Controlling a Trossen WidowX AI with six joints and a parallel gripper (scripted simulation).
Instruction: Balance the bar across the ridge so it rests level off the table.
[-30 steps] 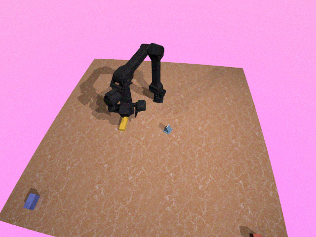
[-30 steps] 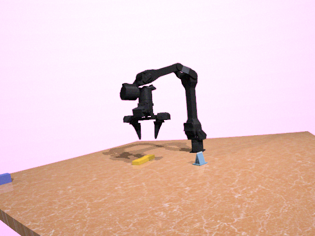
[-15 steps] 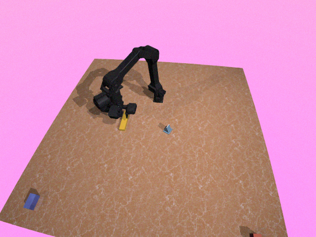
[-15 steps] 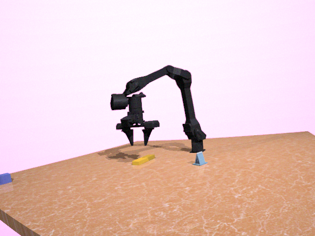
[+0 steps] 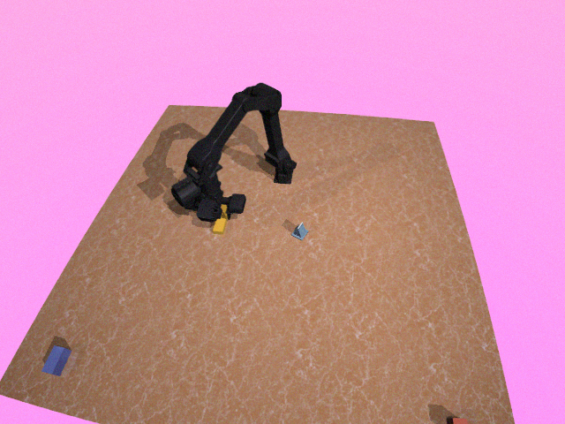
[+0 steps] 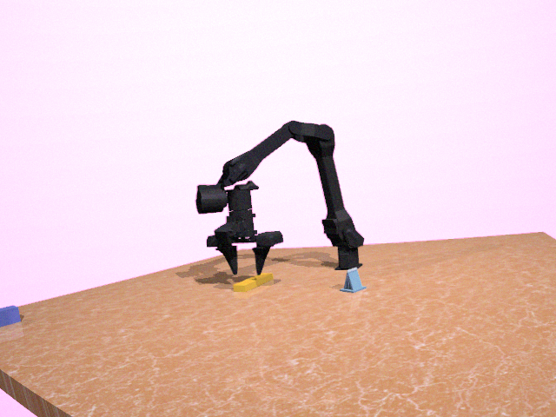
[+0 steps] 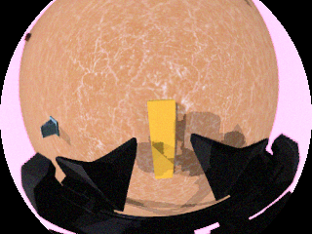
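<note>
The yellow bar lies 30 mm behind my gripper tip and 20 mm below it. Also, from my gripper tip: blue block 500 mm ahead, 320 mm to the right, 20 mm below; then red block 680 mm to the left, 500 mm ahead, 20 mm below.
</note>
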